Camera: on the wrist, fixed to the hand. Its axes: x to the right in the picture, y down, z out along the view.
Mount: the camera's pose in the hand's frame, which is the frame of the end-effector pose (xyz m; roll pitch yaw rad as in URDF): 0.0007 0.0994 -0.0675 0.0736 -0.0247 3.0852
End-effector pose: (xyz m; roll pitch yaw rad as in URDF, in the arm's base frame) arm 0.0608 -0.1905 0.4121 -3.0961 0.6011 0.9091
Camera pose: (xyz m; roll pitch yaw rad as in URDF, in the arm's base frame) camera 0.1638 -0.2249 0.4636 3.1326 -0.5728 -2.1668
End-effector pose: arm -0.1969 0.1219 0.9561 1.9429 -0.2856 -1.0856
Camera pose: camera -0.1883 0.1630 1.0687 -1.8583 0.2418 2.1008
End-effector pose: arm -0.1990 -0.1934 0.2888 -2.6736 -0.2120 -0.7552
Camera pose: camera -0.2825 -0.2784 0.3040 2.7560 0.2593 2.4269
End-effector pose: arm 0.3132 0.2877 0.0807 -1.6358 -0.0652 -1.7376
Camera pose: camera 0.2393 0.2932 -0.0139 1.7067 0.1230 1.3828
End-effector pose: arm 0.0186 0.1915 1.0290 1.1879 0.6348 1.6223
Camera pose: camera -0.0831 0.2266 1.0825 -1.1165 -0.6963 -1.5169
